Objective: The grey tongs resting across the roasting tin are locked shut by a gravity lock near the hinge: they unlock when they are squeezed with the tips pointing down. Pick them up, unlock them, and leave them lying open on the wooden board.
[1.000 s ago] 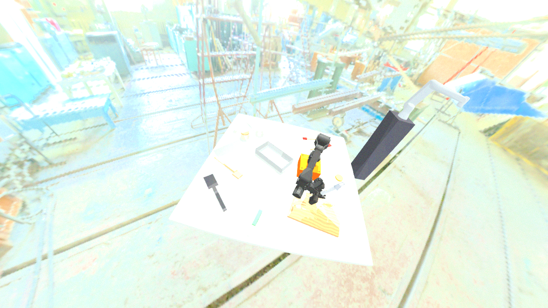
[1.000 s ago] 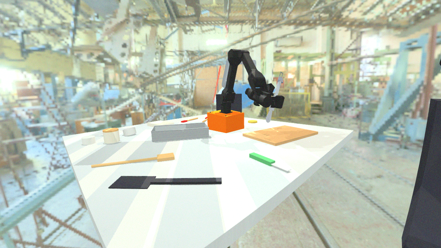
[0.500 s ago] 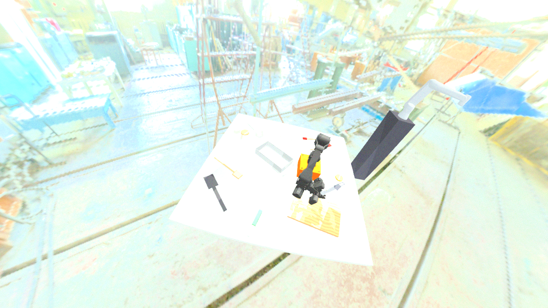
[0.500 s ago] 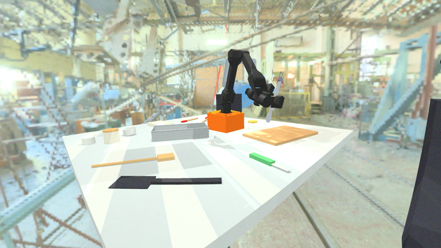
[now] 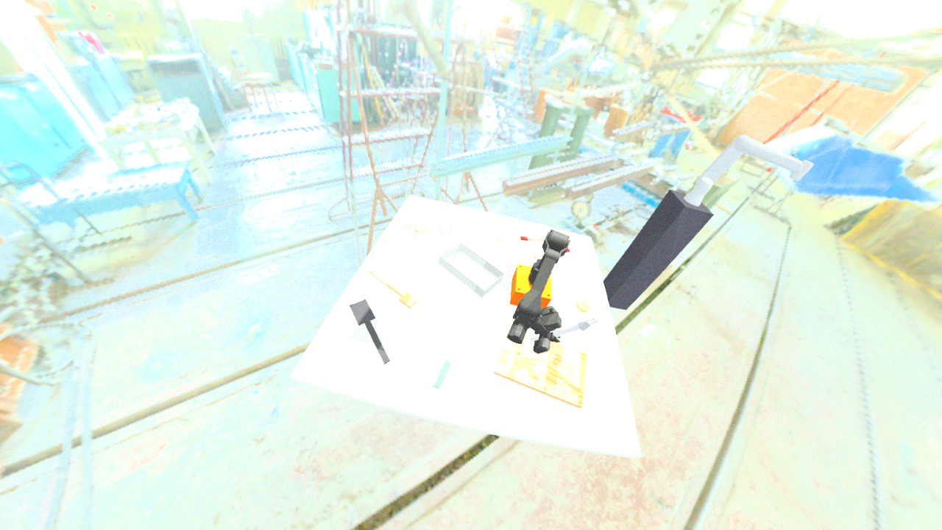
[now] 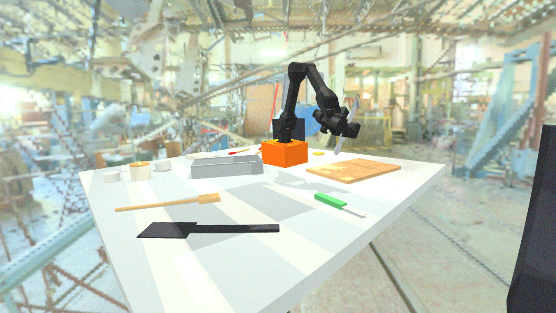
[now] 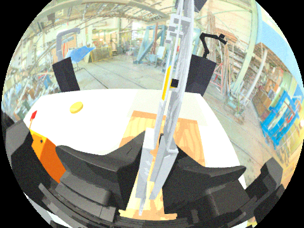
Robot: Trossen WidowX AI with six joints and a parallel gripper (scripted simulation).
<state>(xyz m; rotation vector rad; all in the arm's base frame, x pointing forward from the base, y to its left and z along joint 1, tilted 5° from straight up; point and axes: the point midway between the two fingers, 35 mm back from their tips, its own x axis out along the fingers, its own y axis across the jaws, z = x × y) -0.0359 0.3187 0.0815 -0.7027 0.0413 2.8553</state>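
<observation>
My gripper tip is now 140 mm above the wooden board, 30 mm to the right of it and 10 mm short of it. From my gripper tip the other things lie so: grey roasting tin: 400 mm to the right, 370 mm ahead, 120 mm below; green-handled tool: 420 mm ahead, 190 mm to the left, 140 mm below; black spatula: 750 mm ahead, 150 mm below, 10 mm to the left.
</observation>
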